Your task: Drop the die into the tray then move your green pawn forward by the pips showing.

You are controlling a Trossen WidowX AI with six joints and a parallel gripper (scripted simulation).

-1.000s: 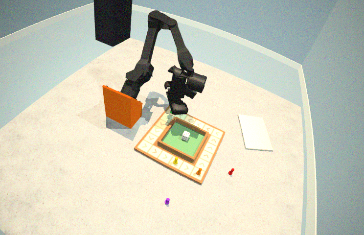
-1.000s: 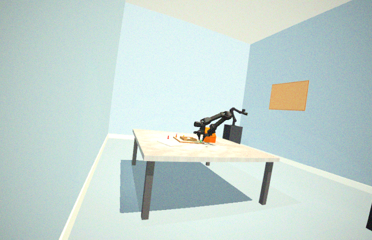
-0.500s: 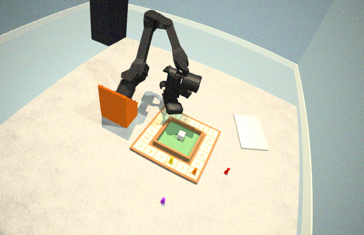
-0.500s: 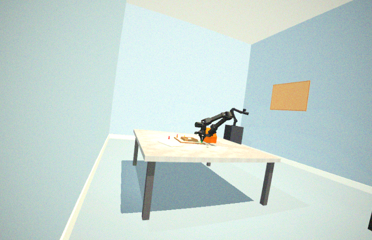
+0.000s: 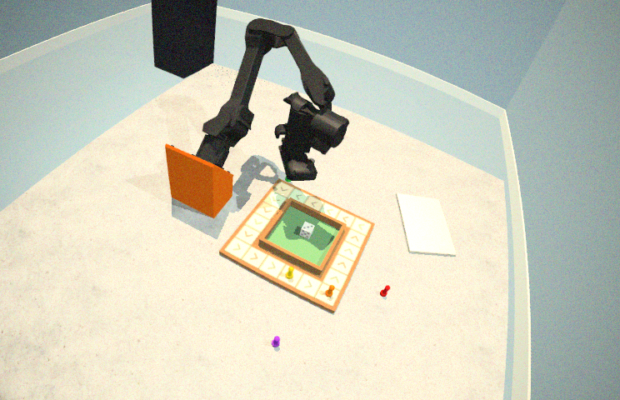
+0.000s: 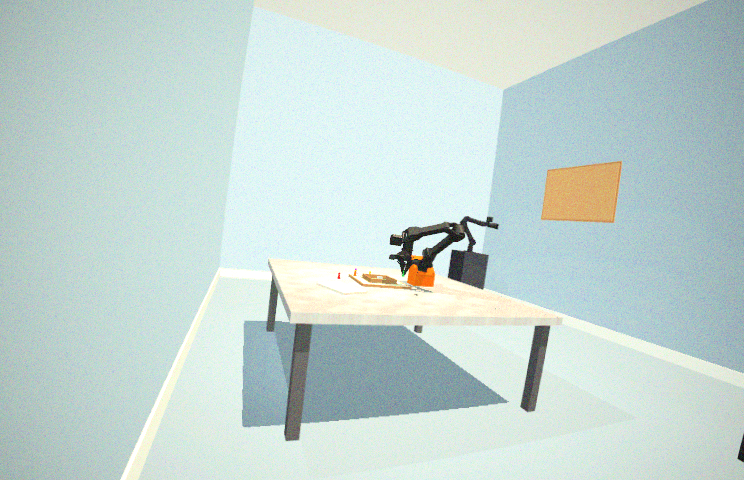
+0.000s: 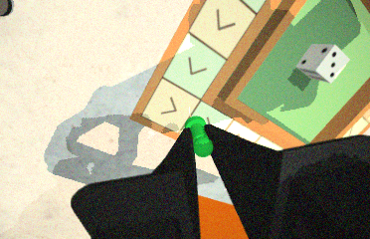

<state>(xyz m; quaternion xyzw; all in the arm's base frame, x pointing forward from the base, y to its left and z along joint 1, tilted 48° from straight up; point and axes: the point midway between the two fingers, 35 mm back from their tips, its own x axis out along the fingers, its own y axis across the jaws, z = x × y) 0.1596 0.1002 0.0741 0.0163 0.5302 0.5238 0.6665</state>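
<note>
Right now the white die is 110 mm ahead of my gripper tip, 80 mm to the right of it and 50 mm below it. The rest, counted from my gripper tip: orange pawn: 230 mm ahead, 200 mm to the right, 40 mm below; yellow pawn: 130 mm ahead, 210 mm to the right, 40 mm below; green pawn: 10 mm above.
</note>
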